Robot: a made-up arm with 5 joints.
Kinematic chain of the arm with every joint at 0, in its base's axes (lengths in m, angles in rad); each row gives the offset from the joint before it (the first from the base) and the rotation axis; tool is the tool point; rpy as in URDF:
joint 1: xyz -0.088 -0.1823 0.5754 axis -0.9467 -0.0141 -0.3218
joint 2: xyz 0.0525 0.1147 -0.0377 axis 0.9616 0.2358 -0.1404
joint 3: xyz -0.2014 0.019 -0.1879 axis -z
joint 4: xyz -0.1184 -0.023 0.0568 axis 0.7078 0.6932 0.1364
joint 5: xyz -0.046 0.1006 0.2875 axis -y
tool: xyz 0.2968 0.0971 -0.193 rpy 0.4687 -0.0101 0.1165
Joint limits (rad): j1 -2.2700..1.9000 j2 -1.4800..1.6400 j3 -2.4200..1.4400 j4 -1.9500..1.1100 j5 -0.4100..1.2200
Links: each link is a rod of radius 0.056 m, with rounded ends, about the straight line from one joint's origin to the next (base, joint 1, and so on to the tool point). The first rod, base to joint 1, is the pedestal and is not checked.
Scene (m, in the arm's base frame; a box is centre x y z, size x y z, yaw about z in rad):
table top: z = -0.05
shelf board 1: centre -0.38 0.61 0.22 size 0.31 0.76 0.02 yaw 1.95
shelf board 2: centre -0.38 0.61 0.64 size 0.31 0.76 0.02 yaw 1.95
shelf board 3: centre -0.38 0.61 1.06 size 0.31 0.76 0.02 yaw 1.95
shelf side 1: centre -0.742 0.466 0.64 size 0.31 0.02 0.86 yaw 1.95
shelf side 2: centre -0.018 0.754 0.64 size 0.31 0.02 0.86 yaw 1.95
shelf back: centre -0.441 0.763 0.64 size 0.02 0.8 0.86 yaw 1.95
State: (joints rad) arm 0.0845 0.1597 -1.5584 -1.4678 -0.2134
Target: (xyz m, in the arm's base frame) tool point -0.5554 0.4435 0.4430
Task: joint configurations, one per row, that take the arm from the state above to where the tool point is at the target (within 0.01 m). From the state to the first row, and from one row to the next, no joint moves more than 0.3 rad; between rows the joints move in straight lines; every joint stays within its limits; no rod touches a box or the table.
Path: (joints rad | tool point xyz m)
1: 0.1263 0.2237 -1.3631 -1.5642 0.0536 | -0.4547 0.0994 0.5149
2: 0.1680 0.2878 -1.1679 -1.6607 0.3206 | -0.5108 0.1545 0.5442
3: 0.2098 0.3518 -0.9726 -1.7571 0.5876 | -0.5569 0.2335 0.5420
4: 0.2515 0.4158 -0.7774 -1.8536 0.8546 | -0.5761 0.3345 0.5076
5: 0.2933 0.4798 -0.5821 -1.9500 1.1215 | -0.5554 0.4435 0.4430

